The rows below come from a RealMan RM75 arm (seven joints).
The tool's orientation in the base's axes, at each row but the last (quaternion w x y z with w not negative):
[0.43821, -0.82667, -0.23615, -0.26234]
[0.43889, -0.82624, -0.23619, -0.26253]
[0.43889, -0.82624, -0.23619, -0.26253]
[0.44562, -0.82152, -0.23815, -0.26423]
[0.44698, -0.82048, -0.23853, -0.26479]
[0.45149, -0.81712, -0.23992, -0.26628]
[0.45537, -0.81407, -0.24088, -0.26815]
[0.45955, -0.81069, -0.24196, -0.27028]
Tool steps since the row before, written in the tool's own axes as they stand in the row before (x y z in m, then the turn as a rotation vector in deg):
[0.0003, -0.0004, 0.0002, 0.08, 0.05, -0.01]
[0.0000, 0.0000, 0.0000, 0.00, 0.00, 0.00]
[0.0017, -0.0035, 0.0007, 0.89, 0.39, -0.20]
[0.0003, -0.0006, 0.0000, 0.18, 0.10, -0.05]
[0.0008, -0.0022, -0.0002, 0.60, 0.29, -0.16]
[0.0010, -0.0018, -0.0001, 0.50, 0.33, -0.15]
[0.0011, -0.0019, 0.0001, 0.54, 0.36, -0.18]
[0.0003, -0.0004, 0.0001, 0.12, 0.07, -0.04]
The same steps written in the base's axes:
[0.0000, 0.0004, 0.0003, 0.09, -0.02, 0.03]
[0.0000, 0.0000, 0.0000, 0.00, 0.00, 0.00]
[-0.0007, 0.0026, 0.0029, 0.86, -0.22, 0.43]
[-0.0002, 0.0003, 0.0006, 0.19, -0.06, 0.08]
[-0.0008, 0.0010, 0.0019, 0.59, -0.19, 0.29]
[-0.0004, 0.0009, 0.0018, 0.55, -0.21, 0.19]
[-0.0004, 0.0011, 0.0018, 0.59, -0.25, 0.21]
[0.0000, 0.0003, 0.0004, 0.12, -0.05, 0.05]

